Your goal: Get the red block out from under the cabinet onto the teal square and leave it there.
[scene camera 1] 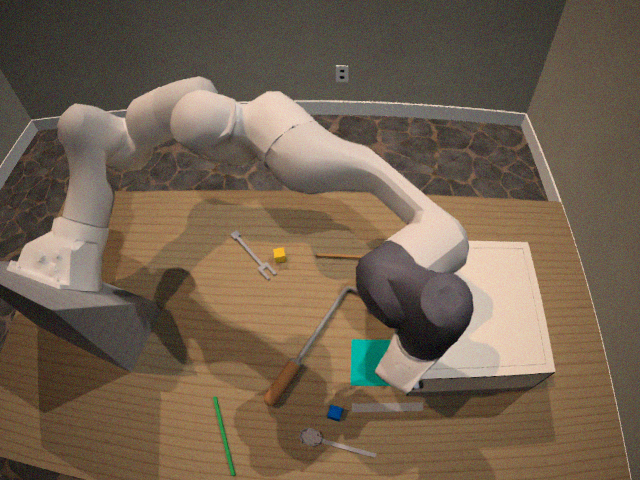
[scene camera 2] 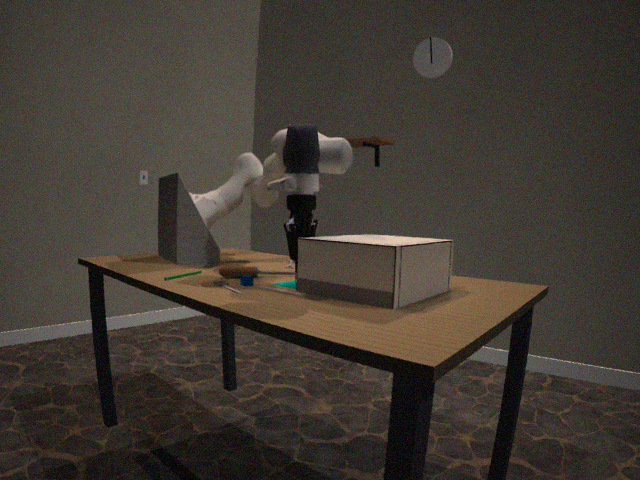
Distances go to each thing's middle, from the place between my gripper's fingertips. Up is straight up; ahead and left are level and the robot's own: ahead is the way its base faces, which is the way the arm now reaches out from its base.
Right now my hand is 40 mm past the teal square (scene camera 1: 366, 354), 30 mm to the right of it and 10 mm above it.
